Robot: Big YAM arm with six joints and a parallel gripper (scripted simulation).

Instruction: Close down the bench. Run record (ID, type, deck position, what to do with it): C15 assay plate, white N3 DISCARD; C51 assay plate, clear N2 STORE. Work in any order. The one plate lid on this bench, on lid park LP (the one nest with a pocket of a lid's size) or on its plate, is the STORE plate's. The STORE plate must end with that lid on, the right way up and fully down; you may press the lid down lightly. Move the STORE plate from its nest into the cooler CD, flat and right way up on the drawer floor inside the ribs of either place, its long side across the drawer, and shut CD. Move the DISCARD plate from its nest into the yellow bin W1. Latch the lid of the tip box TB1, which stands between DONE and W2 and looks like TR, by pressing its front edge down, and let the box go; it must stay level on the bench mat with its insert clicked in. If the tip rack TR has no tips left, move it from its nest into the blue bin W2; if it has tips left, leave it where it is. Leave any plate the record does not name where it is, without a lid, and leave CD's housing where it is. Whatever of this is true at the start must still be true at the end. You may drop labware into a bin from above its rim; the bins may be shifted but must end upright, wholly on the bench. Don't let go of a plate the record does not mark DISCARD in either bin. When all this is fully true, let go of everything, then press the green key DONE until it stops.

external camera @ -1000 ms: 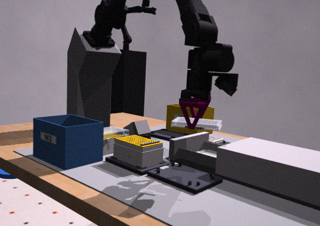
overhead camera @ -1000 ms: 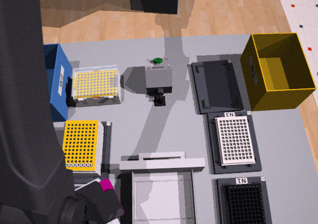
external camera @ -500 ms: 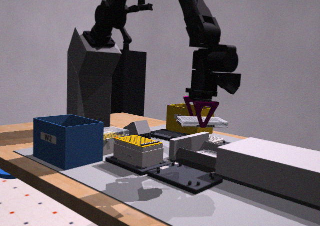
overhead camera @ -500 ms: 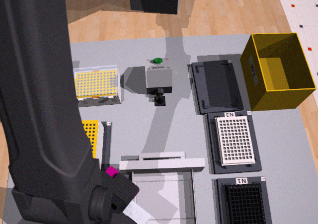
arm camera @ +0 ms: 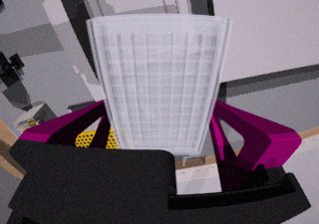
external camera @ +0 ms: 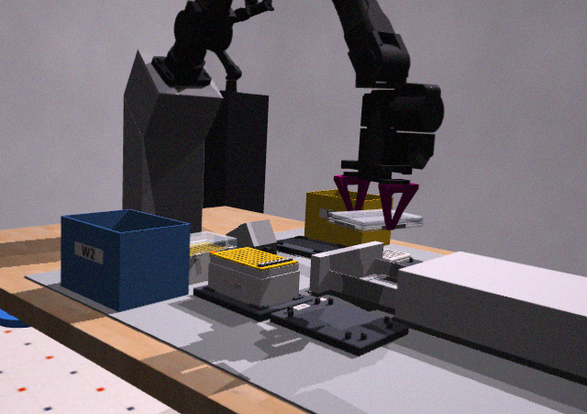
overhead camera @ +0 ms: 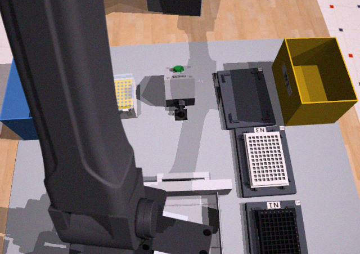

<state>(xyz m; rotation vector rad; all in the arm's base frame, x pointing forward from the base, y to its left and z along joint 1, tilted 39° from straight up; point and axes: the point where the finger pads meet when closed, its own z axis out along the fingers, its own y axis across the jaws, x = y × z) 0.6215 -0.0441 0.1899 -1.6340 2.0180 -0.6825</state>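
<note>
Now: hand 12 cm above the cooler drawer, 8 cm to the right of it and 2 cm short of it. From my hand the other things lie so: clear plate: 1 cm to the left; plate lid: 1 cm to the left; nest N2: 14 cm below, 11 cm to the right, 3 cm ahead.
</note>
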